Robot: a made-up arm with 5 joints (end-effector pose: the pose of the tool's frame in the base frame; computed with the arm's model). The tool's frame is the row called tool. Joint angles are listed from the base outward.
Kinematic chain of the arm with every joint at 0, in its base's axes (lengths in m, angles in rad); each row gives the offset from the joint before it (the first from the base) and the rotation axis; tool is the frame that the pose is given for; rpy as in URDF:
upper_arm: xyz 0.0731 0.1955 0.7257 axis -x
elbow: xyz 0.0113 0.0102 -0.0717 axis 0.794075 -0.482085 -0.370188
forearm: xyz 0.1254 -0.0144 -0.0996 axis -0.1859 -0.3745 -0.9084
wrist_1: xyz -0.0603 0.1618 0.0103 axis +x
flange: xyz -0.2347 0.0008 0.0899 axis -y
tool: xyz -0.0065 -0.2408 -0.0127 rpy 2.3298 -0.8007 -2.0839
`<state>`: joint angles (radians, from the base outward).
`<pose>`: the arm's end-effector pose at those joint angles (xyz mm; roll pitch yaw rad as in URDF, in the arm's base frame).
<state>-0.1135 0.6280 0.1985 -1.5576 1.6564</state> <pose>-31.8 415.1 896.4 -1.9485 -0.1329 -2.8904</pose>
Working (the frame after each row of the table, in the pose's form):
after upper_arm: 73.1 195.5 725.7 0.1135 0.0000 0.0000
after elbow: 84.4 213.8 655.6 0.6503 -0.1940 -0.3262
after forearm: 232.7 215.2 593.5 0.6456 -0.1443 -0.5175
after wrist_1: 228.5 359.1 689.3 -0.9120 -0.1443 -0.5175
after flange: 55.3 540.1 709.3 -1.8151 -0.6326 1.2686

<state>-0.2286 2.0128 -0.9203 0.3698 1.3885</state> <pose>203.2 324.8 409.6 0.1954 0.7240 1.0852</pose>
Working (the frame after each row of the table, in the pose's form):
after upper_arm: 73.1 195.5 725.7 0.2286 0.0000 0.0000
after elbow: 84.4 221.7 658.2 1.9142 0.1851 -1.0693
after forearm: 231.9 157.8 654.7 2.1115 -0.7170 -1.1154
after wrist_1: 90.6 236.8 715.7 2.4813 -0.7170 -1.1154
after flange: -16.9 329.6 508.3 2.5916 0.4852 -1.8658

